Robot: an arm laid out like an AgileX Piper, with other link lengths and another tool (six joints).
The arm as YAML. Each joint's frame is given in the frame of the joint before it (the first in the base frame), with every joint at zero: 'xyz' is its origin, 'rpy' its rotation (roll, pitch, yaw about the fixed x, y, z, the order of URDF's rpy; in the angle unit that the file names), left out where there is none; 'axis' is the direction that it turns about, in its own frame. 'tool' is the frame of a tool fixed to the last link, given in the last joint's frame.
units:
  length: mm
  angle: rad
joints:
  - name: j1
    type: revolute
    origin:
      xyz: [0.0, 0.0, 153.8]
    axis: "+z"
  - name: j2
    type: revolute
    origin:
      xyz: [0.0, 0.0, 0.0]
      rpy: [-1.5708, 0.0, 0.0]
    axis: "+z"
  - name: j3
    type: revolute
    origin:
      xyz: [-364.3, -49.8, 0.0]
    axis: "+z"
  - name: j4
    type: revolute
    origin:
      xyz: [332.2, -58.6, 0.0]
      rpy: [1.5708, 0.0, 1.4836]
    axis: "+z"
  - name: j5
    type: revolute
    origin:
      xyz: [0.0, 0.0, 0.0]
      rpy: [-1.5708, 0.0, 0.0]
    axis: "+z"
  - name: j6
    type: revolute
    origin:
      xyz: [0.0, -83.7, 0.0]
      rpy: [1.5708, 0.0, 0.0]
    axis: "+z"
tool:
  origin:
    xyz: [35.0, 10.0, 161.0]
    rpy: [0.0, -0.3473, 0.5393]
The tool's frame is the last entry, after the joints.
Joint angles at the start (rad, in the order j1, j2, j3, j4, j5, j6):
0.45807 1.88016 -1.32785 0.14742 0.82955 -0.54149
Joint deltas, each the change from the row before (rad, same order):
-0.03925 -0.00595 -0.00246 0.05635 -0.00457 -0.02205
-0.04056 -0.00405 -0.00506 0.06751 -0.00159 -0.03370
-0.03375 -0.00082 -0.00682 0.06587 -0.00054 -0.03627
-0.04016 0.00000 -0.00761 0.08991 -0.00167 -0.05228
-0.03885 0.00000 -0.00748 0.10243 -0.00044 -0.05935
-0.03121 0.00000 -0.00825 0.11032 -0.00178 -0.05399
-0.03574 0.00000 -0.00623 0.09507 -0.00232 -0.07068
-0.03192 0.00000 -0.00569 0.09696 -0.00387 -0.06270
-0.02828 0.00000 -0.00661 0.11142 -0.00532 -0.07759
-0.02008 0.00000 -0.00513 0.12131 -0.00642 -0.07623
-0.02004 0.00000 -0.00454 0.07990 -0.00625 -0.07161
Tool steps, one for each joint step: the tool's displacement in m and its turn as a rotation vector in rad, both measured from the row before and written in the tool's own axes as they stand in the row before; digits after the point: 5 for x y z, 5 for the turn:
-0.00735 -0.00842 -0.00265 -0.01193 -0.01941 0.05995
-0.00884 -0.00700 -0.00266 -0.02021 -0.02065 0.05905
-0.00892 -0.00399 -0.00164 -0.02400 -0.02000 0.04913
-0.01204 -0.00289 -0.00161 -0.03618 -0.02901 0.05900
-0.01382 0.00016 -0.00178 -0.04455 -0.03485 0.06072
-0.01530 0.00583 -0.00106 -0.05000 -0.04145 0.06495
-0.01697 -0.00007 -0.00171 -0.04431 -0.04567 0.03705
-0.01779 0.00194 -0.00107 -0.04207 -0.05088 0.04152
-0.02020 0.00561 0.00014 -0.05224 -0.06082 0.03495
-0.01969 0.01016 0.00219 -0.05581 -0.06503 0.03870
-0.01742 0.00262 0.00103 -0.03651 -0.05358 0.00534

